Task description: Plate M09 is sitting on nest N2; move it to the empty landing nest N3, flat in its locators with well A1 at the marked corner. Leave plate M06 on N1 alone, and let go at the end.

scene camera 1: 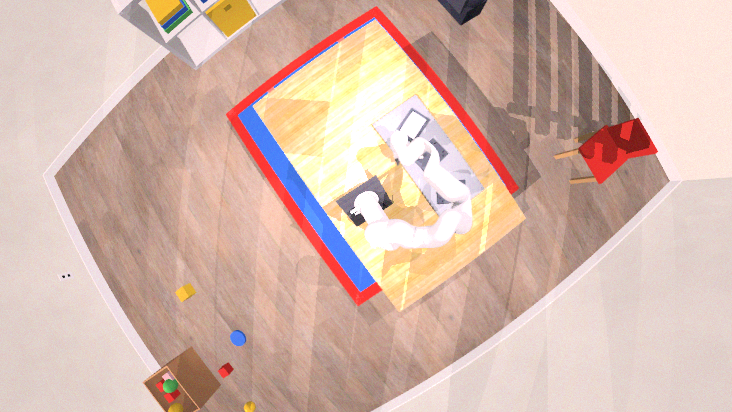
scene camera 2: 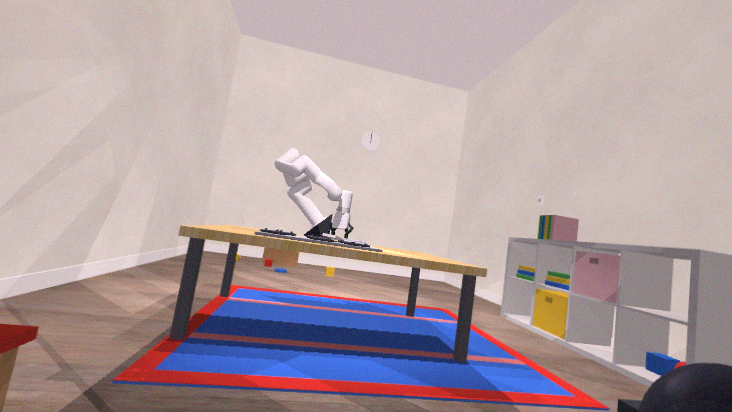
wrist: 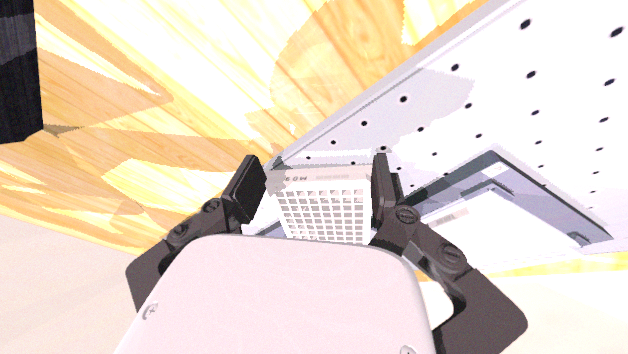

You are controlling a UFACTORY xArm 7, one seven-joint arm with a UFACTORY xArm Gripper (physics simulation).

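My gripper [wrist: 314,168] [scene camera 1: 409,150] [scene camera 2: 341,231] is shut on plate M09 [wrist: 323,210], a white well plate whose label faces away from me. I hold it tilted just above the white perforated board [wrist: 492,83] [scene camera 1: 473,176] on the table. To the right in the wrist view lies a dark nest frame [wrist: 549,198] with an A1 mark at its corner and a white plate [wrist: 505,228] with a barcode inside it. In the overhead view a white plate [scene camera 1: 413,123] sits in the nest at the board's far end. My arm hides the other nests.
The wooden table [scene camera 1: 317,118] [scene camera 2: 419,258] stands on a blue and red rug [scene camera 1: 265,148] [scene camera 2: 327,358]. My arm's dark base plate [scene camera 1: 348,202] [wrist: 17,70] sits beside the board. A shelf unit [scene camera 2: 701,287], a red chair [scene camera 1: 614,148] and floor toys stand around.
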